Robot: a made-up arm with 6 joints.
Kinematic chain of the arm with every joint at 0, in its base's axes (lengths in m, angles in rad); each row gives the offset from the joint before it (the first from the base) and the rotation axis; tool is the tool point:
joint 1: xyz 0 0 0.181 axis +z
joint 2: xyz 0 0 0 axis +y
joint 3: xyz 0 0 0.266 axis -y
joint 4: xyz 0 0 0 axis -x
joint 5: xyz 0.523 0 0 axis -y
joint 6: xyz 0 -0.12 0 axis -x
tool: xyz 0 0 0
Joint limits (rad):
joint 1: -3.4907..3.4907
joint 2: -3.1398..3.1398
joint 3: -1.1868..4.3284
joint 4: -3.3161..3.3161
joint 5: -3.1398..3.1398
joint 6: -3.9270..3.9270
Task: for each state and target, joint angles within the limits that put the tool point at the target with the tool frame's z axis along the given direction. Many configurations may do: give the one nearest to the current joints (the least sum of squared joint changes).
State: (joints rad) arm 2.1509 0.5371 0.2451 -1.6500 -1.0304 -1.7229
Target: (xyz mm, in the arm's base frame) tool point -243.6 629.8 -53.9 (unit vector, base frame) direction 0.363 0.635 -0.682
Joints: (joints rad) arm 2.0151 1.2222 0.7713 -1.1341 -1.0776 -0.7016
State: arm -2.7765 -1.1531 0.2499 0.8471 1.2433 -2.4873
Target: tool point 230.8 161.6 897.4 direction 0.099 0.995 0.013
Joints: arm -2.9492 -0.7293 0.9264 0.3043 1.1946 -1.6109
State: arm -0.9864 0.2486 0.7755 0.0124 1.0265 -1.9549
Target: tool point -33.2 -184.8 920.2 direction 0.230 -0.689 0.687
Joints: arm -1.0783 -0.2333 0.9817 -0.2377 1.1586 -2.9184
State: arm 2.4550 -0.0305 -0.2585 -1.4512 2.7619 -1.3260
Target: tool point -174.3 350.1 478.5 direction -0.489 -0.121 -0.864
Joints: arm 2.0323 -0.5573 -0.1976 -1.5721 2.7516 -1.0118
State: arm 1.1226 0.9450 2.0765 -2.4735 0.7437 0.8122
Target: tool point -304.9 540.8 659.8 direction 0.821 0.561 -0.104
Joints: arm 1.9258 1.1896 2.1251 -2.5254 -0.0770 0.6943
